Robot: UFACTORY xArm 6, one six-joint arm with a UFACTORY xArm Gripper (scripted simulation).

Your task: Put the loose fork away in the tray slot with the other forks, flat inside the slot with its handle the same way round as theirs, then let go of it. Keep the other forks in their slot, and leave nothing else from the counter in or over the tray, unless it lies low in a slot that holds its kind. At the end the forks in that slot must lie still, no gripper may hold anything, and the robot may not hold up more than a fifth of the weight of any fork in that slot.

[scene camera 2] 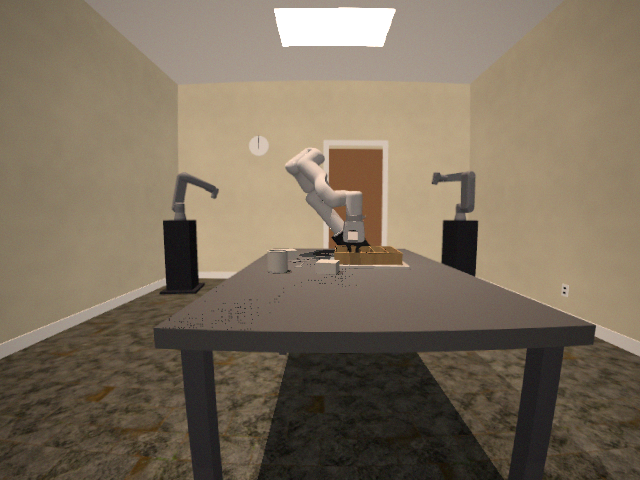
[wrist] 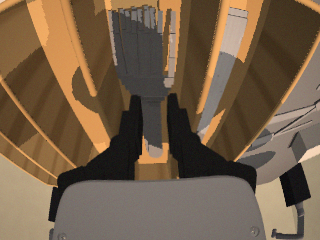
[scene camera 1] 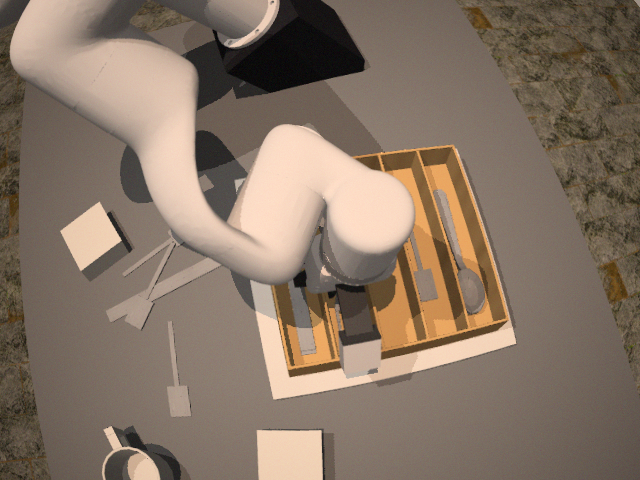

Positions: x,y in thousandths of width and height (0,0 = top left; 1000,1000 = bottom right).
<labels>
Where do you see a knife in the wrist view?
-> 736,115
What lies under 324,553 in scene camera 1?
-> A knife.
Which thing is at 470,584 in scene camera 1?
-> The gripper.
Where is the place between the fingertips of the gripper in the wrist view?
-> At 483,448
</labels>
